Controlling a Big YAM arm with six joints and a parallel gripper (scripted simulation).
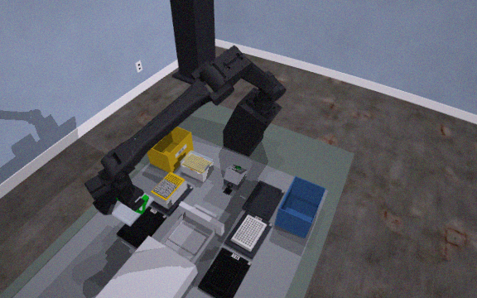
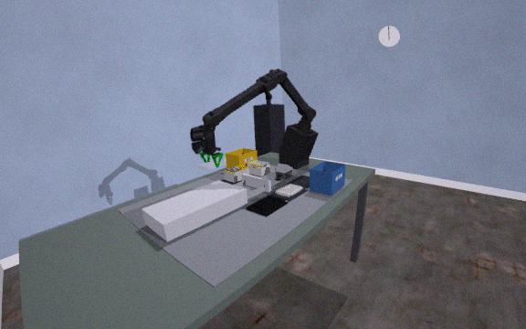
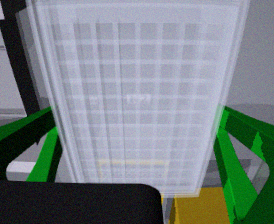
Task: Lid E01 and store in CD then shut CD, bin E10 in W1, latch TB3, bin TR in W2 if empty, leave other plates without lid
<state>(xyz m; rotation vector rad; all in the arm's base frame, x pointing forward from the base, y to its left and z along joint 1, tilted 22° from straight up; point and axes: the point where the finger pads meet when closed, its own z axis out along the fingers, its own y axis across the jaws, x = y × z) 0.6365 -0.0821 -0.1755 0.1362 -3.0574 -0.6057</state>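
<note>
Now: the cooler drawer 19 cm to the left of my hand, 12 cm below it and 3 cm behind it. Also, from my hand: black nest: 14 cm below; then plate lid: right at my hand; then clear plate: right at my hand.
</note>
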